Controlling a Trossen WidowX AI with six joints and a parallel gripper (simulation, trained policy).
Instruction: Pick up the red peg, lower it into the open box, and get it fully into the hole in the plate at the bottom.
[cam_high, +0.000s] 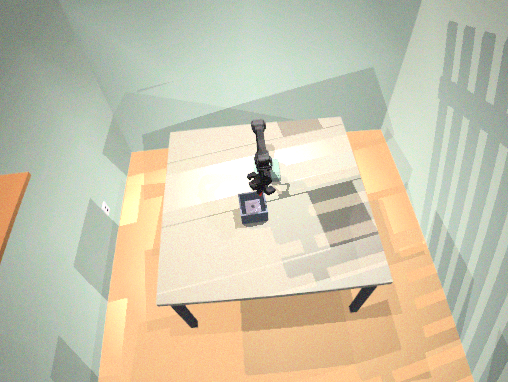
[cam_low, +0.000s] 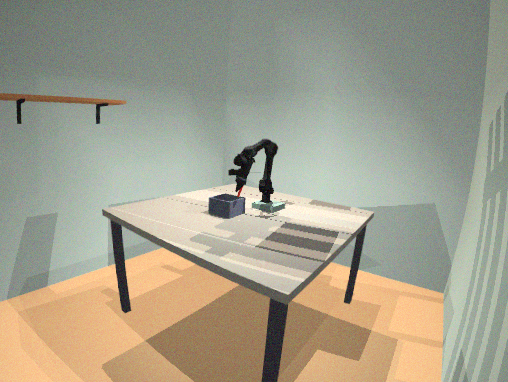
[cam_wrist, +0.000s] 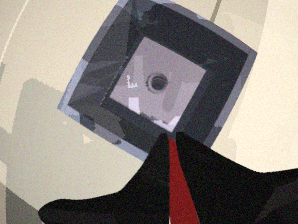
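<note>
Right now the red peg is 10 mm behind my gripper tip, 20 mm to the left of it and 10 mm above it. From my gripper tip the other things lie so: dark blue box: 30 mm ahead, 40 mm to the right, 110 mm below; then pale plate: 30 mm ahead, 40 mm to the right, 90 mm below.
</note>
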